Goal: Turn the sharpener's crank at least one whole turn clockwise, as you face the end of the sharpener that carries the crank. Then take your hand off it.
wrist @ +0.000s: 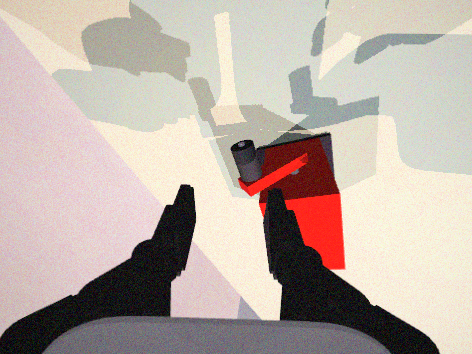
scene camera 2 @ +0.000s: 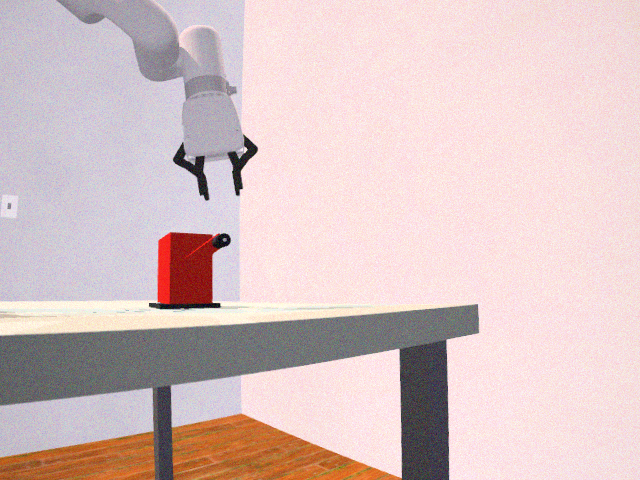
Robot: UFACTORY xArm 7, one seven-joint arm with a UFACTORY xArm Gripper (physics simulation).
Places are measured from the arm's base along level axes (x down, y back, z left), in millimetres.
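Pixels of known places: gripper, fingertip midpoint: (wrist: 230, 203) (scene camera 2: 222, 196).
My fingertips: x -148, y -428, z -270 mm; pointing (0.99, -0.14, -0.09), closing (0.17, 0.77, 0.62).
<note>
Behind a point stands the place of what it marks.
The red sharpener (scene camera 2: 186, 273) @(x -22, y -400, z -207 mm) (wrist: 312, 220) @(x -91, y -408, z -177 mm) stands upright on its dark base on the table. Its red crank arm (scene camera 2: 202, 246) (wrist: 277, 176) slants up to the right in the scene view. The black crank handle (scene camera 2: 221, 240) @(x -73, y -424, z -275 mm) (wrist: 246, 161) @(x -85, y -430, z -264 mm) sits at the arm's outer end, level with the sharpener's top, a little beyond its right side. My gripper (scene camera 2: 222, 196) @(x -148, y -428, z -270 mm) (wrist: 230, 203) @(x -148, y -428, z -270 mm) is open and empty. It hangs above the sharpener and the handle, apart from both. In the wrist view the right finger overlaps the sharpener's edge, and the handle shows beyond the fingertips.
The pale table (scene camera 2: 310, 316) @(x 37, y -345, z -540 mm) has a grey edge and dark legs. Shadows of the arm and the sharpener fall on its top in the wrist view. A pink wall (scene camera 2: 439, 155) stands behind on the right, and a bluish wall (scene camera 2: 77, 155) on the left.
</note>
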